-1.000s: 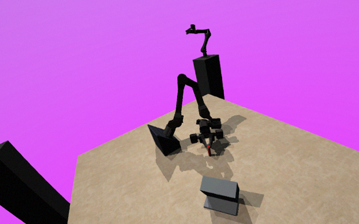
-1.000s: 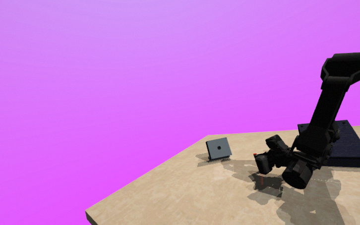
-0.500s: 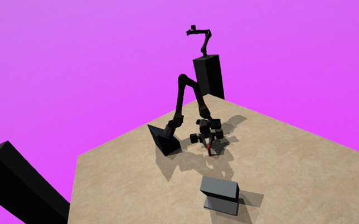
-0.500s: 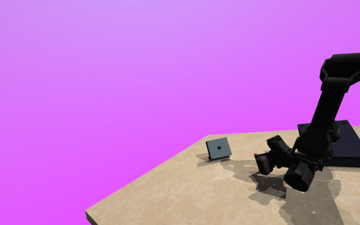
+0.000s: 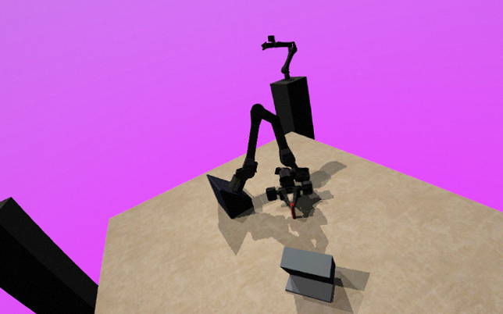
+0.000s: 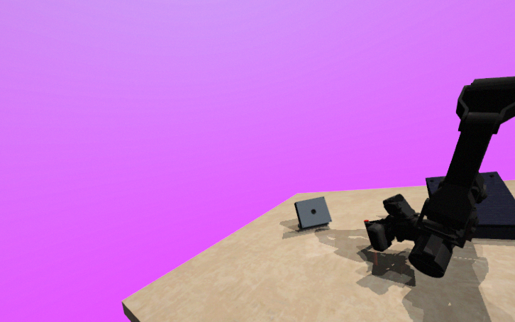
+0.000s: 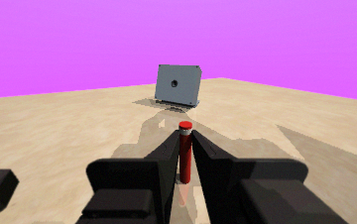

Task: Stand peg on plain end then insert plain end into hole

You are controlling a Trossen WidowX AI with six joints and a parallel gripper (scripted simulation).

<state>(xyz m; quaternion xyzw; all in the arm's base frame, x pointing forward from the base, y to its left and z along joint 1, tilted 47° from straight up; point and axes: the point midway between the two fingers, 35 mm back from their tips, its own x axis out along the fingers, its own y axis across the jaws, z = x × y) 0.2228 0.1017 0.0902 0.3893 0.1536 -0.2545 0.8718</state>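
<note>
The red peg is 10 mm below my gripper tip. From my gripper tip the other things lie so: grey sloped panel: 210 mm ahead, 130 mm to the right.
</note>
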